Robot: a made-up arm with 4 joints.
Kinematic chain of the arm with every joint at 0, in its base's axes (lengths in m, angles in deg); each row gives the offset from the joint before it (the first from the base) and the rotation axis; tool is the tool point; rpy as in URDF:
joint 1: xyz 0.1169 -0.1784 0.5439 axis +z
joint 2: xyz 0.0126 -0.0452 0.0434 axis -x
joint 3: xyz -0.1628 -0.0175 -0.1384 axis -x
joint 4: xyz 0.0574 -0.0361 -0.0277 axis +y
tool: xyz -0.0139 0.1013 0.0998 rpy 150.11 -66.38 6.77
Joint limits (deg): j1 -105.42..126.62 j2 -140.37..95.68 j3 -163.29..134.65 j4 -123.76..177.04
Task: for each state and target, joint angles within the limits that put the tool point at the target. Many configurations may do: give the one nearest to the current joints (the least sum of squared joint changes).
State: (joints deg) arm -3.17 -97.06 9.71 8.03
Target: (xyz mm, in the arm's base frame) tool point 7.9 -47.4 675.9
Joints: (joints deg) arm -22.85 -99.35 38.41 -27.57
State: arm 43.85 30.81 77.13 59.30
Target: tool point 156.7 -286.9 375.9
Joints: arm 45.13 22.43 105.60 33.81
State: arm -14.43 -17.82 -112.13 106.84
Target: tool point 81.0 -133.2 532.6
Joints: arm 7.92 -8.78 -92.55 148.88
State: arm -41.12 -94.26 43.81 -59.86
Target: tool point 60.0 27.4 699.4
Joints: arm -46.35 -117.57 45.27 -63.28
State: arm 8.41 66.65 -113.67 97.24
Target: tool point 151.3 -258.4 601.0
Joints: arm 24.81 87.51 -136.70 124.07
